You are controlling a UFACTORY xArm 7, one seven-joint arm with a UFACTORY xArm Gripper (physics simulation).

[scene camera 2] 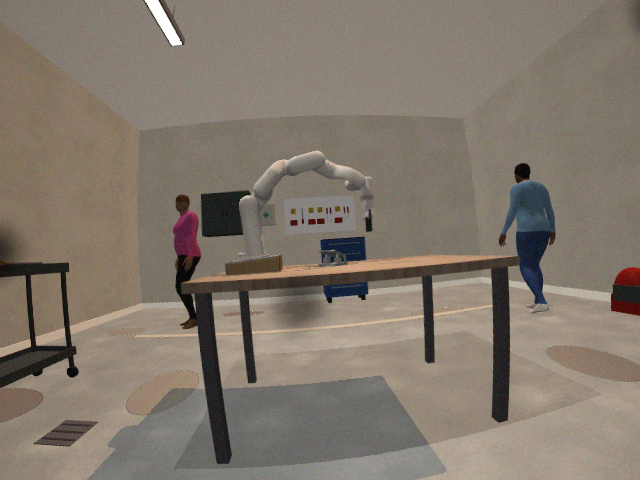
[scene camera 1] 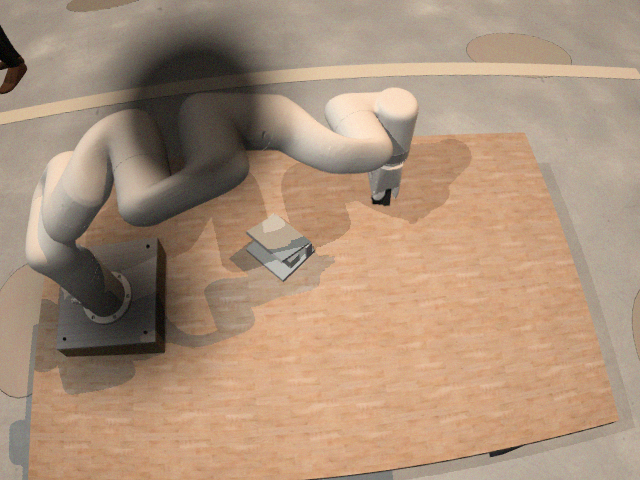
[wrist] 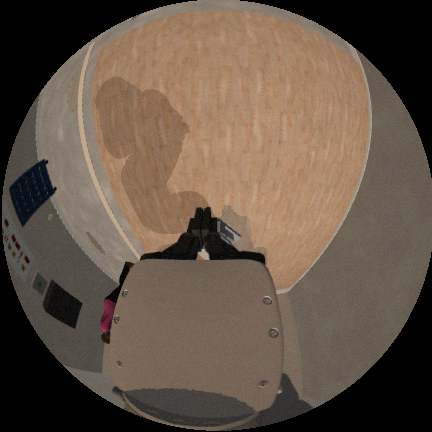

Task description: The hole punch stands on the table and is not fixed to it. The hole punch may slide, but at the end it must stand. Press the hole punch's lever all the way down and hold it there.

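Seen in the pictures: gripper, fingertip midpoint: [scene camera 2: 369, 231] [scene camera 1: 379, 201] [wrist: 204, 216]; arm's base, origin of the base link: [scene camera 2: 256, 258] [scene camera 1: 108, 298].
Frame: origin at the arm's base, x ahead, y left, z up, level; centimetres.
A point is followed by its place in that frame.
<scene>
The grey hole punch [scene camera 1: 283, 271] {x 39.4, y 8.8, z -5.7 cm} [scene camera 2: 332, 257] {x 38.7, y 18.1, z -2.1 cm} [wrist: 229, 232] {x 42.2, y 10.7, z -5.0 cm} stands upright on the wooden table [scene camera 1: 413, 361] {x 66.9, y -13.5, z -6.9 cm} [scene camera 2: 392, 264] {x 63.7, y -14.7, z -6.9 cm} [wrist: 280, 125] {x 72.8, y 1.0, z -6.9 cm}. Its lever [scene camera 1: 276, 232] {x 38.2, y 15.7, z -0.1 cm} is a flat plate that is raised and tilted above the base, with a gap between them. My gripper [scene camera 1: 381, 198] {x 60.1, y 16.3, z 10.4 cm} [scene camera 2: 368, 226] {x 60.1, y 16.3, z 10.4 cm} [wrist: 204, 216] {x 60.1, y 16.3, z 10.4 cm} is shut with nothing between its fingers. It hangs high above the table, apart from the hole punch, to the right of it and further back in scene camera 1. In the wrist view part of the hole punch is hidden behind the fingers.
The arm's base block [scene camera 1: 111, 330] {x 1.7, y -7.5, z -0.1 cm} [scene camera 2: 254, 264] {x 1.4, y -11.0, z -2.7 cm} stands at the left end of the table, left of the hole punch. A person in pink [scene camera 2: 186, 237] and a person in blue [scene camera 2: 534, 217] stand on the floor away from the table. A blue cabinet [scene camera 2: 343, 290] stands behind it.
</scene>
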